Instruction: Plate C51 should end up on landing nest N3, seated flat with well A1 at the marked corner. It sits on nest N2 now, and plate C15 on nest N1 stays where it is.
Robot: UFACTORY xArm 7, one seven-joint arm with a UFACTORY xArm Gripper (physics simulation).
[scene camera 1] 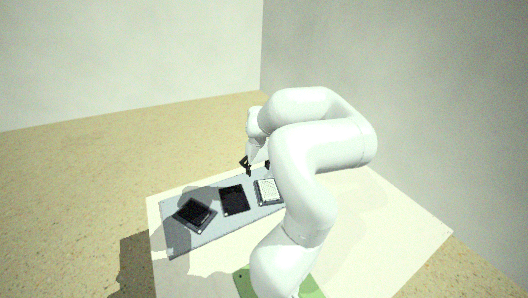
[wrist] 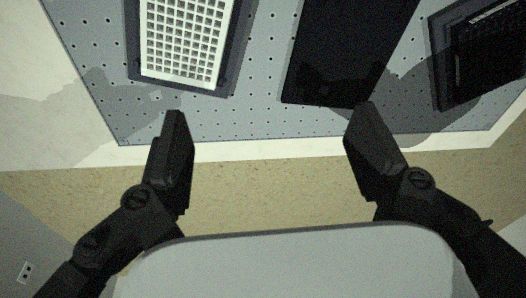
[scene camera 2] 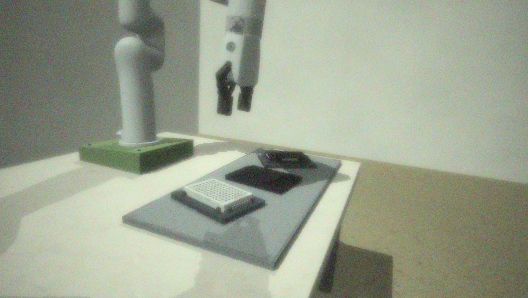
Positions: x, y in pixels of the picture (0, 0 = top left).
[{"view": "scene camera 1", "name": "black nest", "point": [233, 198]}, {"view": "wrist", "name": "my gripper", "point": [270, 124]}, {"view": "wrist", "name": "black nest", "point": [336, 61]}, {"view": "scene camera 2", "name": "my gripper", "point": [234, 112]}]
